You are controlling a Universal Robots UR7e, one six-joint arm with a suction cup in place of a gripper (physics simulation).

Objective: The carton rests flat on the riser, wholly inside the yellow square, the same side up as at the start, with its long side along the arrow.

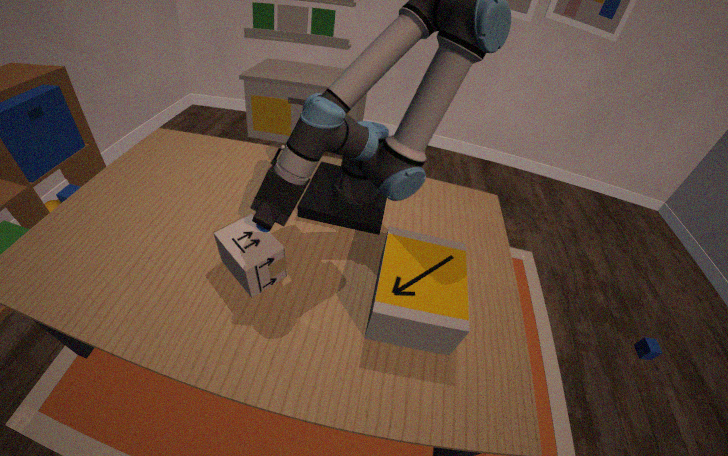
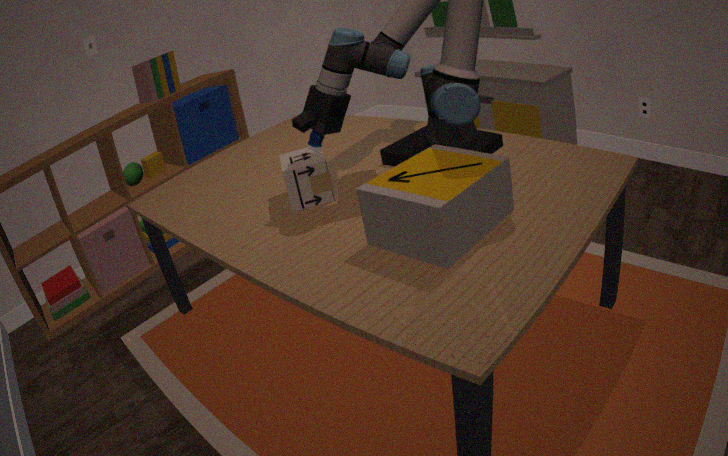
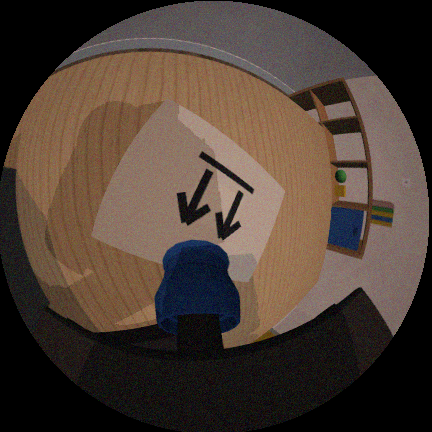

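Observation:
The white carton (image 1: 249,255) (image 2: 310,185) (image 3: 160,193) stands on the wooden table, left of the riser, with paired black arrows on its top and on one side. My blue suction cup (image 1: 263,226) (image 2: 315,140) (image 3: 196,247) hangs over the back edge of the carton's top, close above it; I cannot tell whether they touch. The cup holds nothing. The grey riser (image 1: 416,332) (image 2: 430,226) stands to the right, with the yellow square (image 1: 444,294) (image 2: 444,185) and the black arrow (image 1: 421,276) (image 2: 435,171) on top. Nothing lies on the square.
The arm's black base (image 1: 340,199) (image 2: 407,149) sits behind the carton and the riser. A grey cabinet (image 1: 272,104) stands beyond the table and a bookshelf (image 2: 199,118) to its left. An orange rug (image 1: 190,421) lies under the table.

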